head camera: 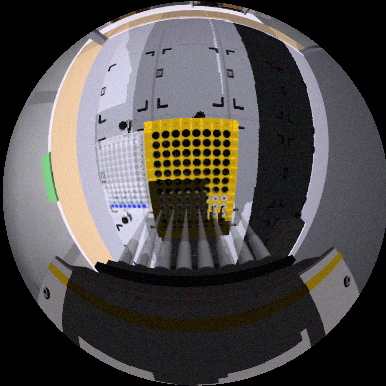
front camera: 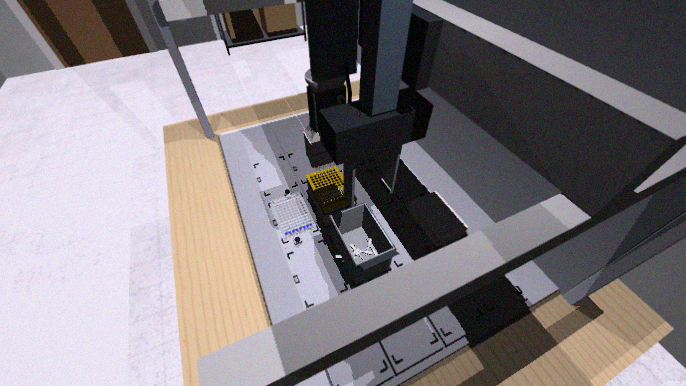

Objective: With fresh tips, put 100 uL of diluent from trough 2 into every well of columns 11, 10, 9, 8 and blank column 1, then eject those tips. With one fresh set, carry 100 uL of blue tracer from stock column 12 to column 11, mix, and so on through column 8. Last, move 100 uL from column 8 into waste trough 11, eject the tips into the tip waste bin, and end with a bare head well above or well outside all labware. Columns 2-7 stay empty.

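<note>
The eight-channel head (front camera: 318,151) hangs low over the yellow tip rack (front camera: 325,178) (head camera: 191,124). Long pale tips (head camera: 185,247) are mounted on its channels; their ends show over the near part of the rack. The rack's far rows are empty holes; some white tips (head camera: 215,199) remain nearer the head, partly in shadow. The clear well plate (front camera: 290,210) (head camera: 122,167) is left of the rack, with strong blue in the end column (front camera: 298,230) (head camera: 129,206). Liquid in other wells cannot be told. The parked plate gripper (front camera: 372,197) hangs beside the head, fingers apart, empty.
The grey tip waste bin (front camera: 352,220) stands nearer the front camera than the rack, holding loose white tips (front camera: 363,248). A small white piece (front camera: 339,257) lies beside it. A dark box (front camera: 437,220) stands to the right; its contents are hidden.
</note>
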